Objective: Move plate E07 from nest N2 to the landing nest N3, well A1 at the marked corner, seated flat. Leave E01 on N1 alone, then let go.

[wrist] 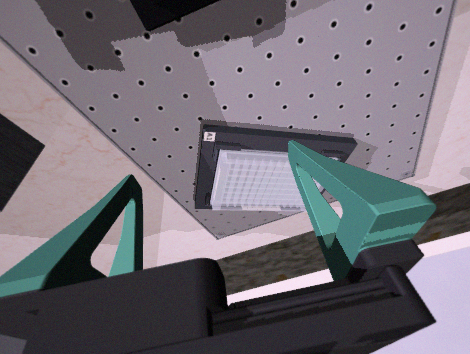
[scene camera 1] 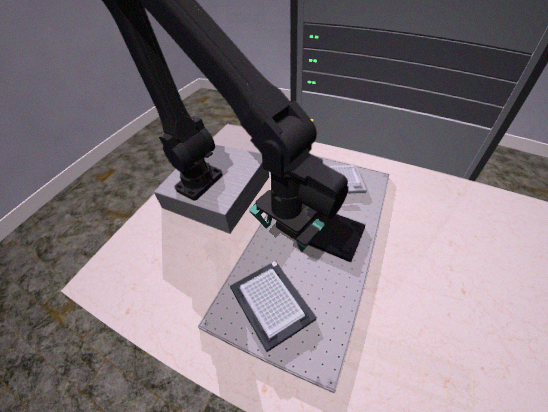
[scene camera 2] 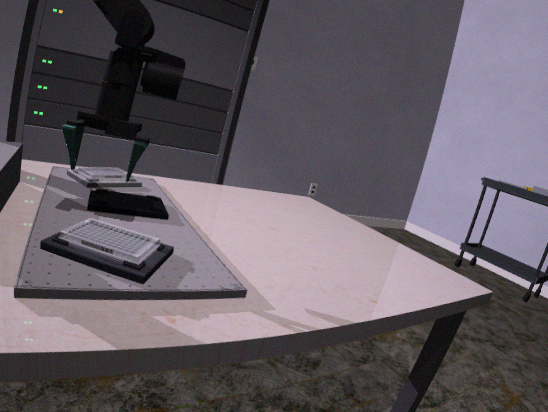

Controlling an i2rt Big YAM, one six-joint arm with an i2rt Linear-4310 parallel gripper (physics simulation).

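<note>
My gripper [scene camera 1: 285,236] [scene camera 2: 101,174] [wrist: 212,164] is open and empty, high above the board beside the middle nest. A clear 96-well plate [scene camera 1: 272,302] [scene camera 2: 110,240] [wrist: 255,180] lies in the near dark grey nest [scene camera 1: 291,329] [scene camera 2: 90,258] [wrist: 270,135], whose white A1 mark [scene camera 1: 274,263] [wrist: 209,136] shows at a corner. In the wrist view one finger overlaps this plate's right part. The middle black nest [scene camera 1: 345,237] [scene camera 2: 127,204] [wrist: 175,7] holds no plate; the arm hides part of it. Another plate [scene camera 1: 350,176] sits on the far grey nest [scene camera 2: 132,184]. I cannot read the plate labels.
A perforated grey board [scene camera 1: 330,300] [scene camera 2: 200,265] [wrist: 320,75] carries the nests on the pale table [scene camera 1: 440,300] [scene camera 2: 280,240]. The arm's grey base block [scene camera 1: 195,212] stands left of the board. A dark rack [scene camera 1: 390,120] [scene camera 2: 200,130] stands behind the table.
</note>
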